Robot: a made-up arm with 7 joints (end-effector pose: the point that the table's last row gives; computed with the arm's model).
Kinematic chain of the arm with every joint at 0, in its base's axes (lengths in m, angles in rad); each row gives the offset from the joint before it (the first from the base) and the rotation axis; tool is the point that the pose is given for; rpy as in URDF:
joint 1: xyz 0 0 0.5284 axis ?
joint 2: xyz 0 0 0 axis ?
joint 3: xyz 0 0 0.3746 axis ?
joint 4: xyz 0.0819 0 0 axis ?
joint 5: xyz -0.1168 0 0.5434 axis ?
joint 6: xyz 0 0 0 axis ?
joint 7: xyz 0.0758 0 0 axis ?
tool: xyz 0 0 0 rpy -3.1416 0 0
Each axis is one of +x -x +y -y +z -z.
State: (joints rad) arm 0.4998 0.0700 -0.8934 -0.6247 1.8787 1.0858 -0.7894
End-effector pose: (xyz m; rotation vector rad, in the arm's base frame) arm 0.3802 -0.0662 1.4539 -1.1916 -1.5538 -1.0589
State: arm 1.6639 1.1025 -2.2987 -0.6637 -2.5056 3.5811 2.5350
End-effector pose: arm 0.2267 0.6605 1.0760 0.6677 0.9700 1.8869
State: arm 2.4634 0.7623 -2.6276 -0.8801 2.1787 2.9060 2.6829
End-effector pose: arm -0.0680 0.2819 1.4008 -0.2647 0.5274 1.4008
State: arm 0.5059 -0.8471 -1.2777 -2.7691 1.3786 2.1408 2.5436
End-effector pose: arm 0.3433 -0.2816 0.4939 0.9841 1.4248 2.1184
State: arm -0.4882 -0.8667 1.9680 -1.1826 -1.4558 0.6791 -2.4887
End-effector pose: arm -0.3057 0.8012 0.8497 0.3353 1.1827 -1.1680
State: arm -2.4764 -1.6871 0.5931 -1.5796 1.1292 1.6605 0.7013
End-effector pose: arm 0.6744 0.0370 1.0531 1.3975 -1.7135 1.2588
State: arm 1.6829 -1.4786 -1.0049 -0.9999 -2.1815 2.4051 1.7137
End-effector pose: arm 0.5074 -0.6812 0.9240 -1.0271 1.8725 -1.6972
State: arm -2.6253 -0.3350 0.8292 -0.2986 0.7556 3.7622 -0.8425
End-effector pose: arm 0.2033 0.0853 1.4045 -0.4122 0.1855 1.2432
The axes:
joint 1: +z
joint 2: +y
joint 3: +z
joint 4: -y
joint 5: +z
joint 6: -y
joint 7: -z

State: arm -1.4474 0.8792 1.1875 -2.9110 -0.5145 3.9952 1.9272
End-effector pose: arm 0.3329 0.0203 0.4057 -0.8701 1.6331 0.1014
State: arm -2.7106 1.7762 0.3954 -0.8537 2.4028 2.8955 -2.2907
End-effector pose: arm -0.5649 -0.4063 -0.0711 0.1690 -2.4522 0.8854
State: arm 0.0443 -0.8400 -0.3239 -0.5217 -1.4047 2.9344 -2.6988
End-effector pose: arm -0.5139 -0.0326 1.3377 0.5345 -0.0752 -1.1131
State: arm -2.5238 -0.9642 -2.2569 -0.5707 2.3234 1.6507 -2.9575
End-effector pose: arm 0.5943 0.7240 0.9034 0.1823 -0.0588 -1.9100
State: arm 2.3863 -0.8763 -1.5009 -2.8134 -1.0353 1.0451 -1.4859
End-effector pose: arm 0.1626 0.3575 0.4141 -0.3947 2.5388 -1.7029
